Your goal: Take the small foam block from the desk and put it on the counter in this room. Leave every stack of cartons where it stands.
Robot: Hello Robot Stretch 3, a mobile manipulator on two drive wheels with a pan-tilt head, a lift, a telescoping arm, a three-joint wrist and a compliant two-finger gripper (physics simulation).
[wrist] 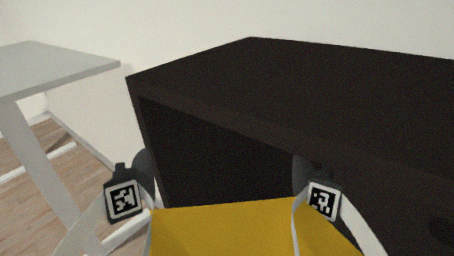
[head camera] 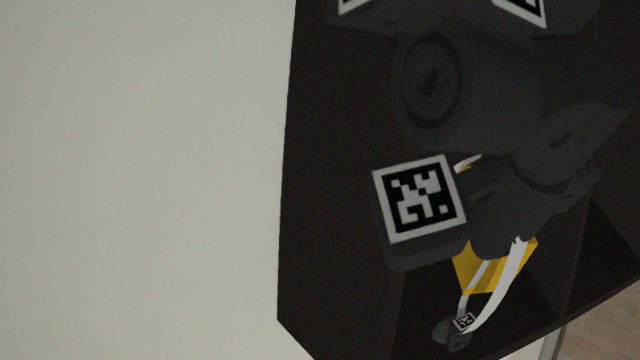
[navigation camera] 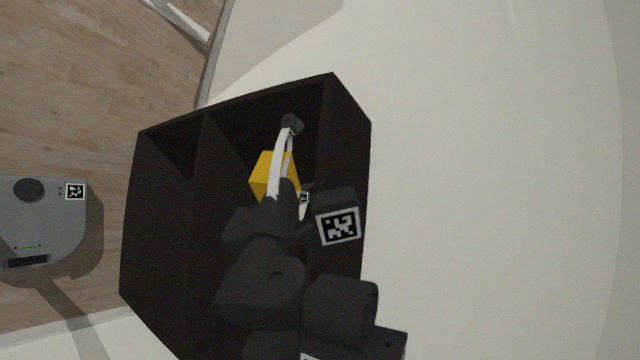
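Pixels of known places: gripper, fingertip midpoint: [head camera: 435, 280] [navigation camera: 300, 153]; robot's base at its link origin: [navigation camera: 29, 188].
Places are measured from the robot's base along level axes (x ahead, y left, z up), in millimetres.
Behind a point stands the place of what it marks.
Observation:
A yellow foam block [head camera: 467, 267] @(y -272, x 85, z 1056 mm) [navigation camera: 265, 172] @(y -239, x 76, z 1039 mm) [wrist: 220, 230] is held between the two fingers of my gripper [navigation camera: 298, 155] @(y -346, x 118, z 1021 mm) [wrist: 223, 168] @(y -346, x 118, z 1021 mm). The gripper is shut on it. In the head view, part of the gripper and block is hidden by my wrist. A dark brown unit with open compartments [head camera: 325, 150] @(y -509, x -5, z 1060 mm) [navigation camera: 345, 140] @(y -461, x 164, z 1060 mm) [wrist: 325, 90], possibly the counter, stands beyond the block in the wrist view. The block appears in front of its open side there. The grey desk [wrist: 55, 65] stands at the left in the wrist view. No stack of cartons shows.
My grey base [navigation camera: 45, 215] @(y -46, x -85, z 160 mm) stands on the wooden floor [navigation camera: 100, 65] @(y -178, x 558, z 1 mm) at the left of the navigation view, beside the dark unit. A pale wall [head camera: 140, 175] @(y -669, x 31, z 1274 mm) [navigation camera: 475, 175] @(y -676, x 107, z 1355 mm) [wrist: 175, 25] runs along the unit's far side. Desk legs [wrist: 40, 165] stand at the left in the wrist view.

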